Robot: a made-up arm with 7 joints.
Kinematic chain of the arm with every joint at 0, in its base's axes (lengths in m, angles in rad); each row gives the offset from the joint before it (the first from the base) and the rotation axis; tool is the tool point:
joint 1: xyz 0 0 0.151 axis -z
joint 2: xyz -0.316 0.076 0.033 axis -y
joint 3: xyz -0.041 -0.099 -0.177 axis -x
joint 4: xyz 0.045 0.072 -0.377 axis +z
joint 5: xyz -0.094 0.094 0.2 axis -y
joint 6: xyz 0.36 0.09 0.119 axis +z
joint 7: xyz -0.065 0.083 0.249 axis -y
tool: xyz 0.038 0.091 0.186
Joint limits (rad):
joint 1: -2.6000..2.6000
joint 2: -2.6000..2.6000
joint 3: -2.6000..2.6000
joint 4: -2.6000..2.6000
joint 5: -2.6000..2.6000
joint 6: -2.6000..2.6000
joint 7: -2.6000..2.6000
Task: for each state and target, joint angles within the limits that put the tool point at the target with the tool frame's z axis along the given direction. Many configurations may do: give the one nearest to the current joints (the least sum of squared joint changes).
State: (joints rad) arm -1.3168 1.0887 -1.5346 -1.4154 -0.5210 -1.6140 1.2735
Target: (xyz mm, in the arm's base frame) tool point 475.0 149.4 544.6 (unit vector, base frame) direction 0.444 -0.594 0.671
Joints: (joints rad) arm -0.8616 1.5925 -0.7476 -1.7089 -0.9660 -1.1752 0.9076
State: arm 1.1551 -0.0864 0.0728 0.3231 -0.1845 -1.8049 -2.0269
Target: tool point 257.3 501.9 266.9 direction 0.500 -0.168 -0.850
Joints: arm 0.9646 -0.1017 -0.5440 0.9729 -0.1116 -1.0944 -2.5427
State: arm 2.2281 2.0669 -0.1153 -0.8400 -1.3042 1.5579 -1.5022
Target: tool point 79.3 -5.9 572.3 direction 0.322 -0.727 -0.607
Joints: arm 2.4745 2.0438 0.1338 -0.2868 -0.9968 2.4192 -2.1835
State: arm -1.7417 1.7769 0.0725 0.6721 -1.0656 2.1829 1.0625
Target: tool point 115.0 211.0 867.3 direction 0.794 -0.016 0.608
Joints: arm -1.4426 2.1834 0.2866 0.7002 -1.8225 2.2467 1.4815
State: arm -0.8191 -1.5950 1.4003 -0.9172 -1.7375 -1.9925 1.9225
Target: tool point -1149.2 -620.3 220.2 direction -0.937 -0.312 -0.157
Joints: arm 0.1754 -2.0012 1.0752 -1.0419 -1.8223 -2.4382 1.4802
